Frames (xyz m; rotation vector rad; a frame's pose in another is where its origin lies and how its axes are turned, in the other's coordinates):
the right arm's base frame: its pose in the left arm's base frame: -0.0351 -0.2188 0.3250 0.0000 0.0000 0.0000
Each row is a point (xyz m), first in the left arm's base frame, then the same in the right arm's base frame.
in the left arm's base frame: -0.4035 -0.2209 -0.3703
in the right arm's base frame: -0.3684 -0.0021 -0.6953
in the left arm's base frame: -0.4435 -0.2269 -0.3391
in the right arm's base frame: -0.4084 -0.0081 -0.6641
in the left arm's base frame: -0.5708 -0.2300 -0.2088
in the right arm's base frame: -0.5357 -0.0112 -0.5338
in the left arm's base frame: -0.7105 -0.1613 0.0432
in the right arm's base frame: -0.6754 0.0575 -0.2818
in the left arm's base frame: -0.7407 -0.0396 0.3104
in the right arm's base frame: -0.7056 0.1792 -0.0146
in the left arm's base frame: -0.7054 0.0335 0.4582
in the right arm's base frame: -0.6703 0.2523 0.1332
